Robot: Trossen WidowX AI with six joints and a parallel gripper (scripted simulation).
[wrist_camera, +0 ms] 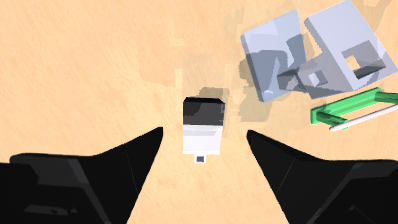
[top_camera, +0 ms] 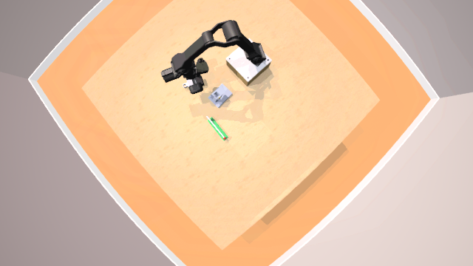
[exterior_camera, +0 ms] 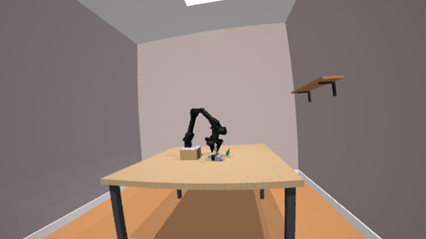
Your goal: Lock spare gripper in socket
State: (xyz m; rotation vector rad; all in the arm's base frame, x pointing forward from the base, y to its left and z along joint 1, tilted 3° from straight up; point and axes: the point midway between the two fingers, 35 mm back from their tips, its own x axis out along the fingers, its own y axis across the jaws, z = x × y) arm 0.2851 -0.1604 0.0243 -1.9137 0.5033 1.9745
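The spare gripper is 30 mm ahead of my gripper tip, 10 mm to the right of it and 60 mm below it. Round my gripper tip: green pin holder (110 mm ahead, 260 mm to the left, 60 mm below); then socket (10 mm behind, 140 mm to the left, 30 mm below).
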